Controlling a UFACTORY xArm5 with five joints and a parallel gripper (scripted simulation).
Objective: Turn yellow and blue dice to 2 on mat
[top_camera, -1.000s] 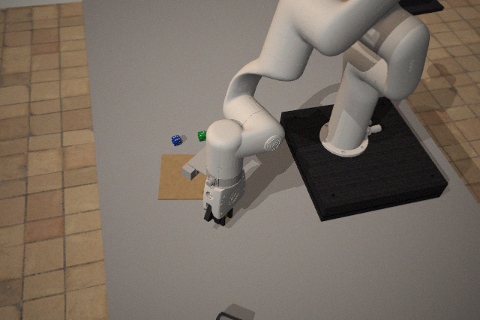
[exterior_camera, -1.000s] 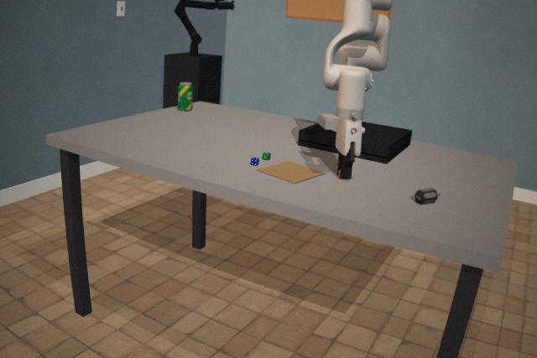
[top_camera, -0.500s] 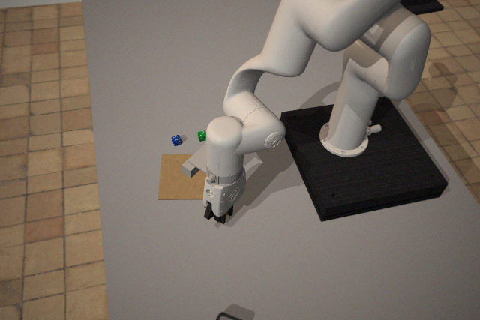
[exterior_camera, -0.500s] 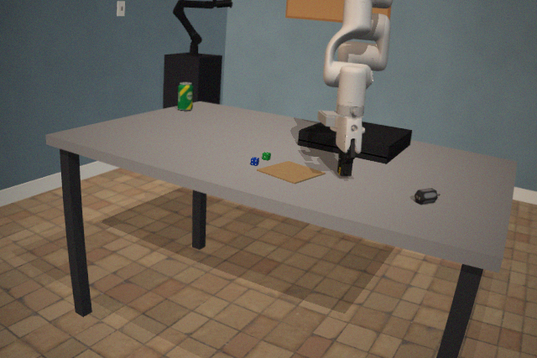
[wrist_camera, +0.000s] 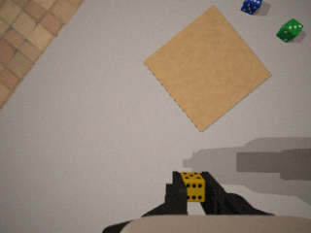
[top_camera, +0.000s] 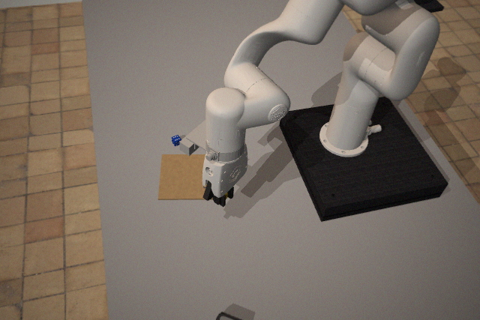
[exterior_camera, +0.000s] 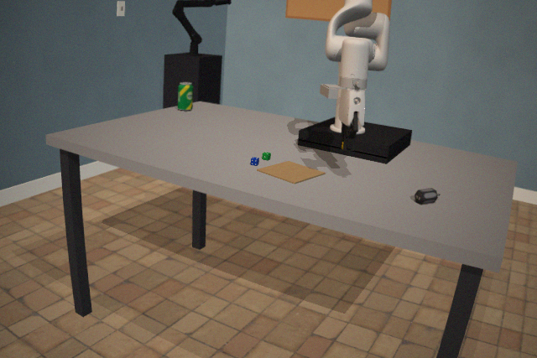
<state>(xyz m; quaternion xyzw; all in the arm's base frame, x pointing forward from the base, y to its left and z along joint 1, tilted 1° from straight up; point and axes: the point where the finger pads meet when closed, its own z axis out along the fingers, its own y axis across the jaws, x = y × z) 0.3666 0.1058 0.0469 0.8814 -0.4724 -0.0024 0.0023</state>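
Now: the mat 140 mm to the right of my hand, 100 mm below it and 40 mm ahead of it. The rest, counted from my hand: blue die 260 mm to the right, 100 mm below, 40 mm ahead; green die 260 mm to the right, 100 mm below, 30 mm behind; yellow die 10 mm below.
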